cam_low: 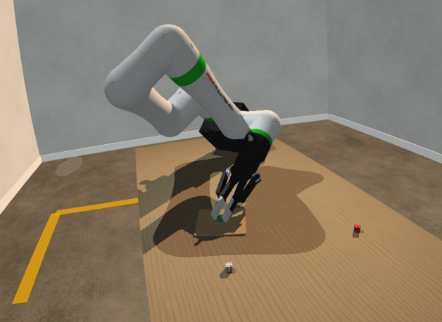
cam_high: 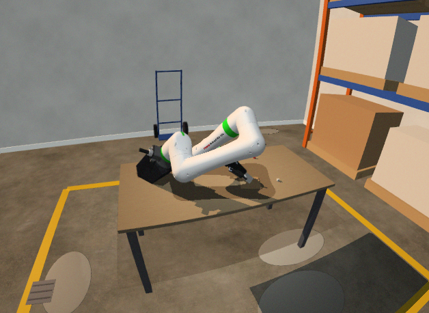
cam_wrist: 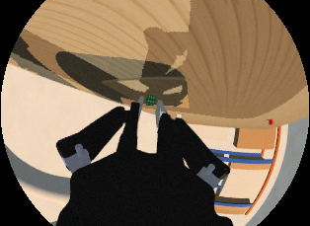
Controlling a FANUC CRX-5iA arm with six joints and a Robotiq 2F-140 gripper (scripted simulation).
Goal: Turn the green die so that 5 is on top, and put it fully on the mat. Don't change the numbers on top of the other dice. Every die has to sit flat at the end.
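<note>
The green die is 1 cm ahead of my hand, 1 cm to the right of it and 2 cm below it. The rest, counted from my hand: white die: 22 cm ahead, 8 cm to the right, 3 cm below; red die: 25 cm ahead, 29 cm to the left, 3 cm below; tan mat: 1 cm ahead, 1 cm to the right, 3 cm below.
</note>
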